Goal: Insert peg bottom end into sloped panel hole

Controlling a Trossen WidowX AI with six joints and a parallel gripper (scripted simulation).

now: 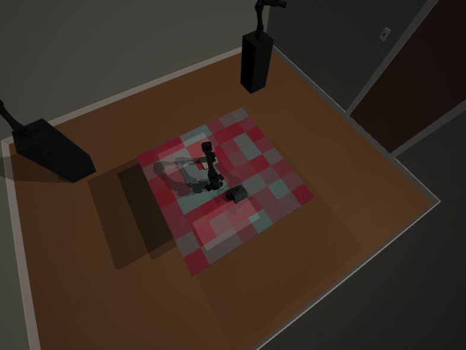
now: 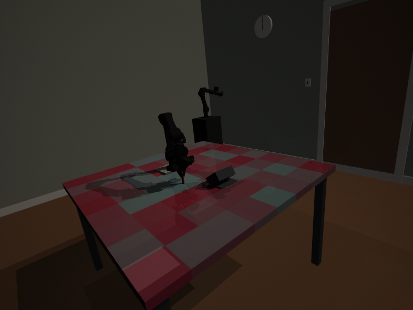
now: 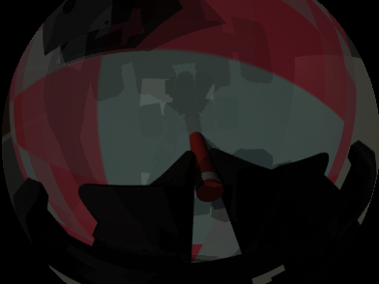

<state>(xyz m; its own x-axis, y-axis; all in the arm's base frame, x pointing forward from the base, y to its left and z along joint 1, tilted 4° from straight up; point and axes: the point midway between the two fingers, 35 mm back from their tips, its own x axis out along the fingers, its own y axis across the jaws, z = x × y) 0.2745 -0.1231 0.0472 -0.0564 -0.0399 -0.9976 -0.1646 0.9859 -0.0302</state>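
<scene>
Now: gripper tip 180 mm short of the dark sloped panel and 150 mm to the right of it. Also, from my gripper tip: red peg 20 mm above.
</scene>
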